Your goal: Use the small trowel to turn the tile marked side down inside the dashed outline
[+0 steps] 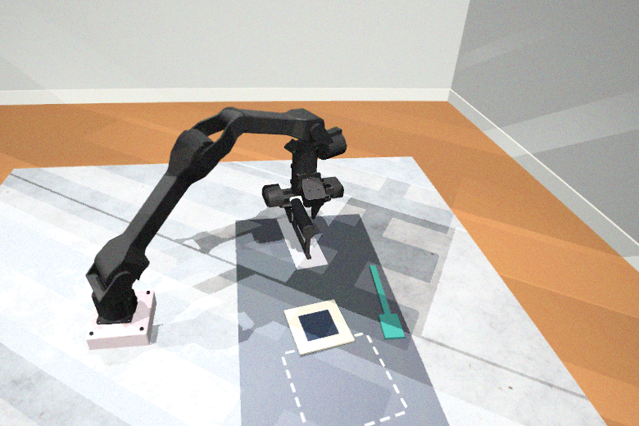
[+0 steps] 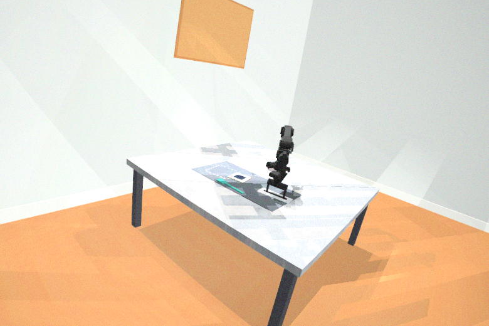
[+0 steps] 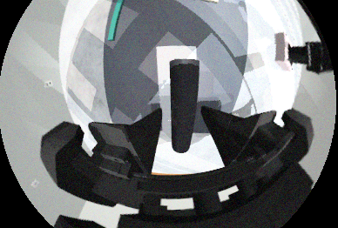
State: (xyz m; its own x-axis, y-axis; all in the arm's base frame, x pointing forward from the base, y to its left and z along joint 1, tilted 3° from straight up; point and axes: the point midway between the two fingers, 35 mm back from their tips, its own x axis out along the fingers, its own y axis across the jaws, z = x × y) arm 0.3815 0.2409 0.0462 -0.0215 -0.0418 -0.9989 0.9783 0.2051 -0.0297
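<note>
The dark mat lies 20 mm ahead of my gripper tip, 220 mm to the right of it and 80 mm below it. The rest, counted from my gripper tip: teal trowel (160 mm ahead, 240 mm to the right, 60 mm below); then tile (10 mm ahead, 280 mm to the right, 60 mm below).
</note>
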